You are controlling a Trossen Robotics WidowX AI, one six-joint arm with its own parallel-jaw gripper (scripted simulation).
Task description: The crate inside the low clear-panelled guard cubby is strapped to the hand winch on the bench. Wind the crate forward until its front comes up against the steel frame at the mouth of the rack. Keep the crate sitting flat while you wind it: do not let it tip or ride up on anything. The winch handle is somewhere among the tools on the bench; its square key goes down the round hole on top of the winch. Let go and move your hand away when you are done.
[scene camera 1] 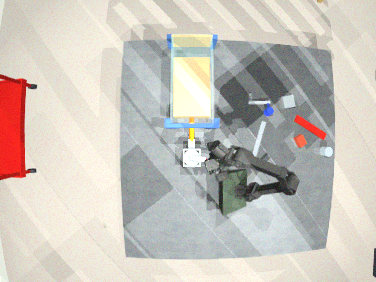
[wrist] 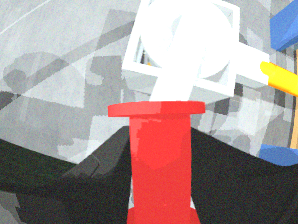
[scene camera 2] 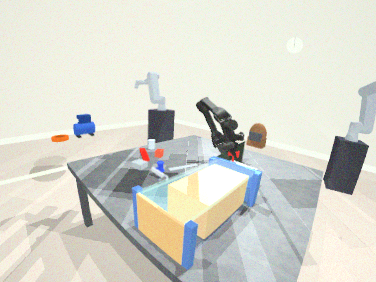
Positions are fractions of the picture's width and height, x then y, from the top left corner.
Labels:
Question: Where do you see a clear-panelled cubby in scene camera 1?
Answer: At 0.51, 0.21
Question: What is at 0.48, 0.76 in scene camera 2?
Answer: A clear-panelled cubby.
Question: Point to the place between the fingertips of my gripper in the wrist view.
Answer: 0.52, 0.60

